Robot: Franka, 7 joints.
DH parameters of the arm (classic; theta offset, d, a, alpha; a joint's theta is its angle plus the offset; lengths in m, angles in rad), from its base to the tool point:
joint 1: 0 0.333 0 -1.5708
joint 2: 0 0 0 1.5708
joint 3: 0 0.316 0.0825 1.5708
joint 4: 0 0 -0.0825 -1.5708
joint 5: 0 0.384 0 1.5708
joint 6: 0 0 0.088 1.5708
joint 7: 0 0.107 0 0
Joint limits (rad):
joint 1: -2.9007..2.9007
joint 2: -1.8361..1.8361
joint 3: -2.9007..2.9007
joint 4: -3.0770..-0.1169
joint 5: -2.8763..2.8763
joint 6: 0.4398..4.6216
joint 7: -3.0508..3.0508
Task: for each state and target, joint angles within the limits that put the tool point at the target. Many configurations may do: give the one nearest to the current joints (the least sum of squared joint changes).
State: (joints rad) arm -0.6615 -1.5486 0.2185 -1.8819 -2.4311 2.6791 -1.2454
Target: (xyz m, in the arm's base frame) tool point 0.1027 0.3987 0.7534
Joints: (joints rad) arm -0.7355 -1.6810 0.6389 -2.0026 -2.4156 2.7963 -1.2454
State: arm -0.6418 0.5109 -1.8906 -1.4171 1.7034 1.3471 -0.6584
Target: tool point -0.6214 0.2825 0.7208
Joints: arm -1.0338 -0.4707 -2.4262 -1.1838 1.8444 1.7951 -0.6584
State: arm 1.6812 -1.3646 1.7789 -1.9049 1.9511 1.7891 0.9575
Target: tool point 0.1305 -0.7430 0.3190
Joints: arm 2.4162 -1.1109 1.9401 -1.3956 2.0232 1.6837 0.9575
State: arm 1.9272 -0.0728 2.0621 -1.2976 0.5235 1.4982 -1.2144
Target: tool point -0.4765 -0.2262 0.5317
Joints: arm 1.6580 -0.0627 1.8099 -1.7442 0.4147 1.3797 -1.2144
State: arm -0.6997 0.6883 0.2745 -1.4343 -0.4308 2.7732 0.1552
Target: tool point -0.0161 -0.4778 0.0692
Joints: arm -1.2203 0.6440 -0.3387 -2.2483 -0.4300 2.4775 0.1552
